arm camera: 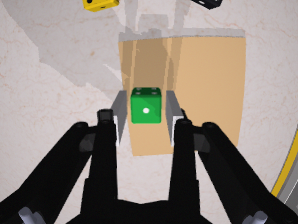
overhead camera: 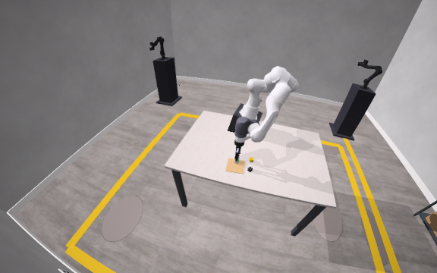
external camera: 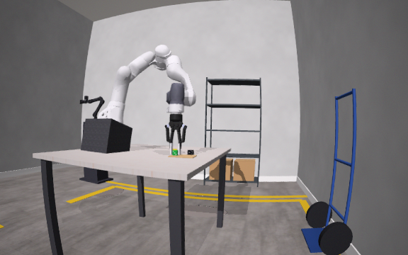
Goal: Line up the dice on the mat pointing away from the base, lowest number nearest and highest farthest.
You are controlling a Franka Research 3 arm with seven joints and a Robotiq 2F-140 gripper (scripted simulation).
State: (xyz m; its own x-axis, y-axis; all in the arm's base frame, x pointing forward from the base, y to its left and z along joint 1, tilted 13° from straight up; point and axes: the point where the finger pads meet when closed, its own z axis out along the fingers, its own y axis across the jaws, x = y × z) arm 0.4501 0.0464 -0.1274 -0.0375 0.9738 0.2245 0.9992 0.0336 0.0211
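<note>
The green die is 2 cm below my hand. The rest, counted from my hand: yellow die: 11 cm to the left, 5 cm behind, 3 cm below; black die: 12 cm to the left, 5 cm ahead, 3 cm below; tan mat: 5 cm ahead, 4 cm below.
</note>
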